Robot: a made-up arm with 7 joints.
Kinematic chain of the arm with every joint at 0, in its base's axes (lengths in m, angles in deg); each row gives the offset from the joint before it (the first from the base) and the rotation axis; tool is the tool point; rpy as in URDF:
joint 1: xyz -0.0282 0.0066 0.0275 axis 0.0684 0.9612 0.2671
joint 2: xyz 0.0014 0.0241 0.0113 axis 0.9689 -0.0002 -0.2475
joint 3: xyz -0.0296 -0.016 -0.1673 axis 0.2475 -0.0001 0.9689
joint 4: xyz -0.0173 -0.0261 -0.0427 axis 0.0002 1 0
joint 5: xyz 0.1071 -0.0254 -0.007 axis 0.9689 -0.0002 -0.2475
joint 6: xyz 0.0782 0.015 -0.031 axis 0.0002 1 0
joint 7: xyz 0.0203 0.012 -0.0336 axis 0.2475 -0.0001 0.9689
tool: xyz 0.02 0.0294 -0.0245 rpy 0 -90 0
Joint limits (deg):
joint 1: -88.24..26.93
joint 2: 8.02..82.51
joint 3: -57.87..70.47
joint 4: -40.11..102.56
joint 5: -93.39..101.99
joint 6: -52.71..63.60
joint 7: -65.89..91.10
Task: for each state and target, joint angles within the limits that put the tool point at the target. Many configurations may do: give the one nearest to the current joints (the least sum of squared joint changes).
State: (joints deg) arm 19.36 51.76 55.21 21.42 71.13 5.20 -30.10
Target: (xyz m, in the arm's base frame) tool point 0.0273 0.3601 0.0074
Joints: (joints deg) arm 22.24 51.13 64.14 15.15 71.87 9.70 -28.46
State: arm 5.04 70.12 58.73 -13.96 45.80 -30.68 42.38
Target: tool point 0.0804 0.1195 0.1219
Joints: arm 4.46 70.64 60.66 -33.70 50.81 -31.27 43.28
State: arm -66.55 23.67 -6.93 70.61 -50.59 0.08 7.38
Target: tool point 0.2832 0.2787 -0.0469
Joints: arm -86.59 56.19 -13.03 83.93 -30.41 42.01 34.99
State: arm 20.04 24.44 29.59 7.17 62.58 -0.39 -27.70
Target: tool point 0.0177 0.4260 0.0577
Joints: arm 24.20 68.19 70.47 34.93 56.34 0.54 -29.63
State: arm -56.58 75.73 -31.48 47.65 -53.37 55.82 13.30
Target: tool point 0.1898 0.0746 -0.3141
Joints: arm -43.03 31.00 -36.48 42.71 -64.26 49.84 7.62
